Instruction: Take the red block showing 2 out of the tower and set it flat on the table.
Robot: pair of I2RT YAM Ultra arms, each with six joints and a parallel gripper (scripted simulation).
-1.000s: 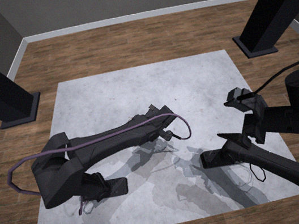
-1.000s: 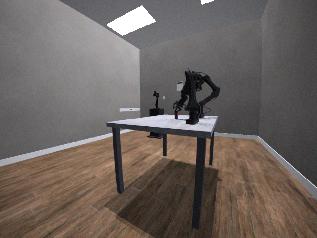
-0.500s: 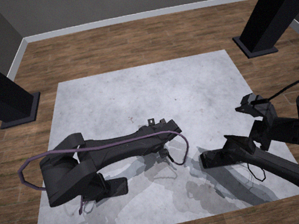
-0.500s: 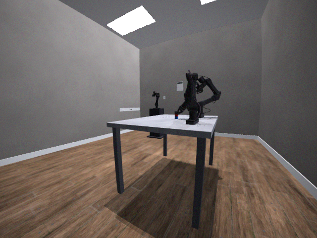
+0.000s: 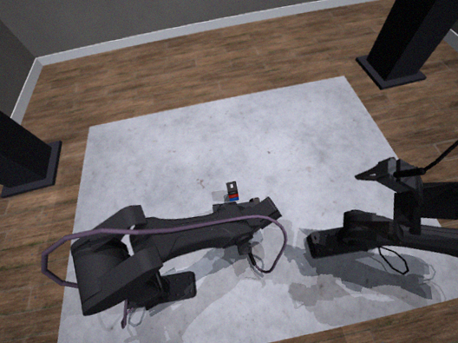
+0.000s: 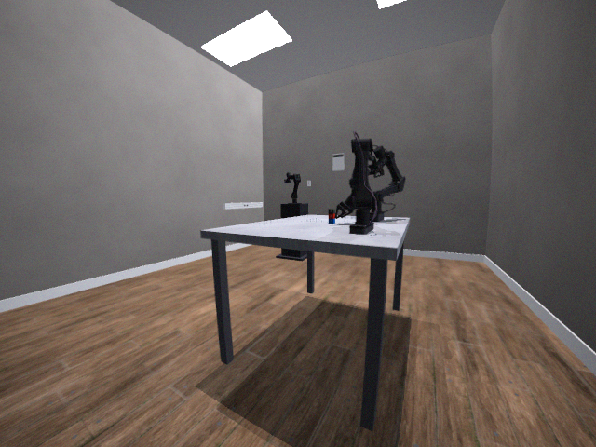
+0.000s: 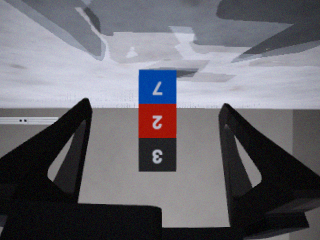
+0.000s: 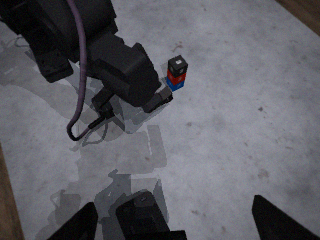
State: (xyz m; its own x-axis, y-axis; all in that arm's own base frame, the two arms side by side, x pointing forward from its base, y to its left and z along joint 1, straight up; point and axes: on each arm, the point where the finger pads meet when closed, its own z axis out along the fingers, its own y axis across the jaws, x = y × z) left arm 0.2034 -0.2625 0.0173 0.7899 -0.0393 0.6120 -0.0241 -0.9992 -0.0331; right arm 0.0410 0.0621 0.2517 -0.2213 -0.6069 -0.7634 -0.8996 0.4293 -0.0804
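The black block showing 3 lies 5 cm ahead of my left hand and 3 cm above it. From my left hand the other things lie so: red block showing 2: 5 cm ahead; blue block showing 7: 5 cm ahead, 3 cm below.
Now: right hand 19 cm short of the red block showing 2, 23 cm to the right of it and 25 cm above it. Also, from my right hand: black block showing 3 (19 cm ahead, 23 cm to the left, 23 cm below); then blue block showing 7 (19 cm ahead, 23 cm to the left, 28 cm below).
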